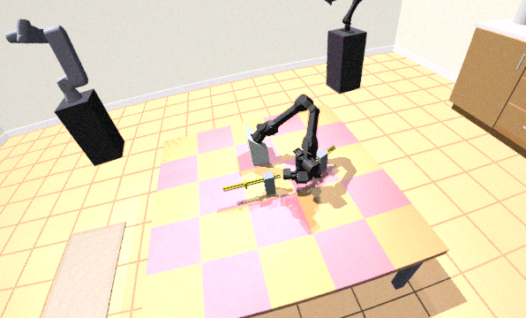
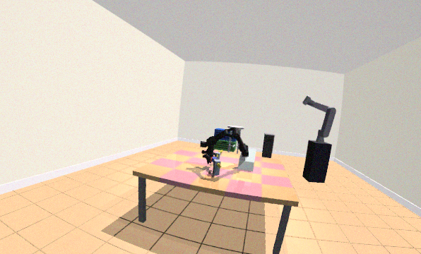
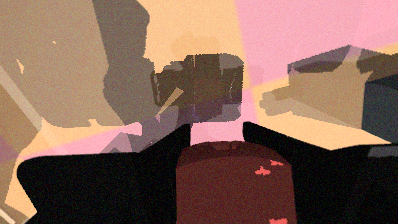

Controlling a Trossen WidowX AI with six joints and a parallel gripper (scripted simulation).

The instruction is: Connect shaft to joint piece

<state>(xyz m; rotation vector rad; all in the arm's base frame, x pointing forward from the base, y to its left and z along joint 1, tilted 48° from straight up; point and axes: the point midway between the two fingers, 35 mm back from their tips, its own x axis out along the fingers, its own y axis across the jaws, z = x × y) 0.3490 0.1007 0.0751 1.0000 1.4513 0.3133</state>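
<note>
Right now the dark red joint piece is 5 cm above my gripper tip, 1 cm to the left of it and 1 cm behind it.
</note>
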